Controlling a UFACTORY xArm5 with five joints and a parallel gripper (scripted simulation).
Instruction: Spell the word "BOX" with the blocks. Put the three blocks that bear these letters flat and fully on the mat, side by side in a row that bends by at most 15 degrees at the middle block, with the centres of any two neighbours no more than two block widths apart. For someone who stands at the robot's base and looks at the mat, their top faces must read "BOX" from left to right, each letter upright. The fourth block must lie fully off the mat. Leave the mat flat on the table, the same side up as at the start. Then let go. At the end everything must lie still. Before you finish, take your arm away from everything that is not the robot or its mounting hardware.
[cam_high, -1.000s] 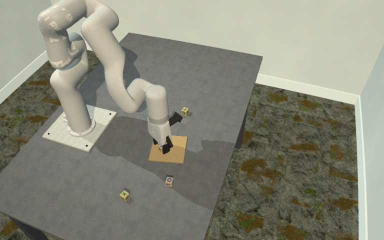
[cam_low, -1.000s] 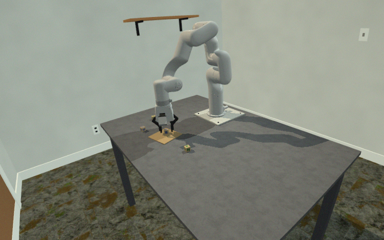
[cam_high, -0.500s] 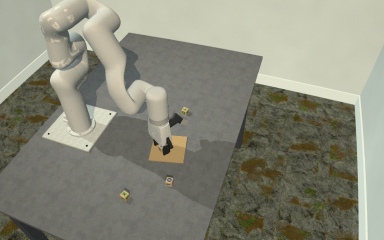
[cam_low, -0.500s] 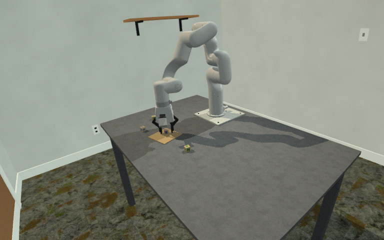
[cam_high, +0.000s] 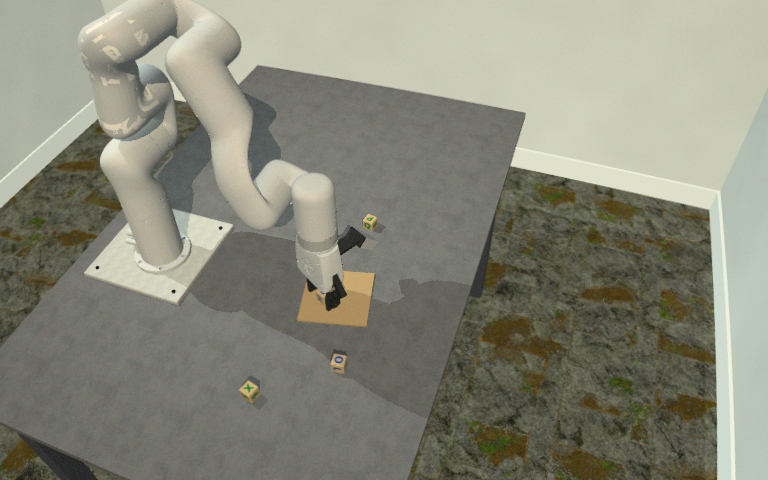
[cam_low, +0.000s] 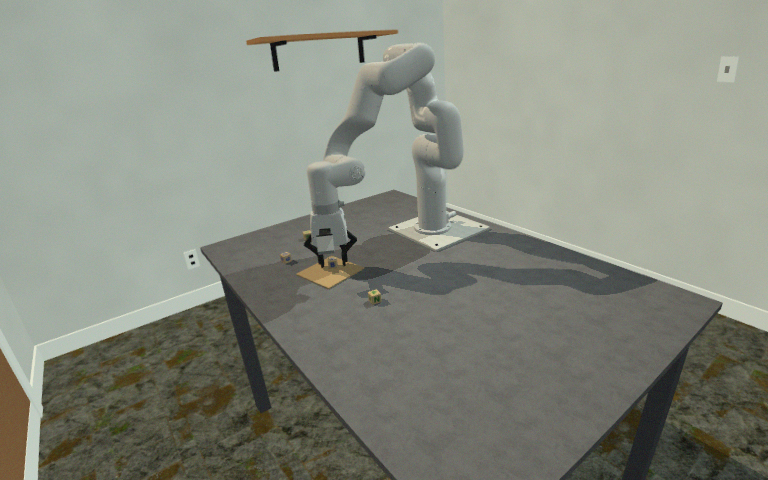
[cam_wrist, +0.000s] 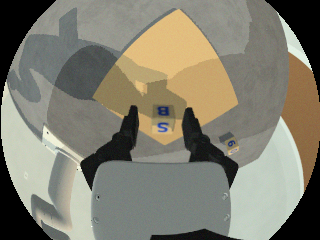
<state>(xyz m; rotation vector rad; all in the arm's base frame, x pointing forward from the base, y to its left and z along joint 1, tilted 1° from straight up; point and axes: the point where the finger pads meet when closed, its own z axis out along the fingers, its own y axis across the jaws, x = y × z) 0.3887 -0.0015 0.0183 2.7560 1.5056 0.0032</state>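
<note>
The B block lies 1 cm below my hand. The rest, counted from my hand: X block: 25 cm to the right, 4 cm behind, 1 cm below; tan mat: 2 cm to the left, 2 cm below, 2 cm ahead; O block: 14 cm to the right, 9 cm ahead, 1 cm below.
</note>
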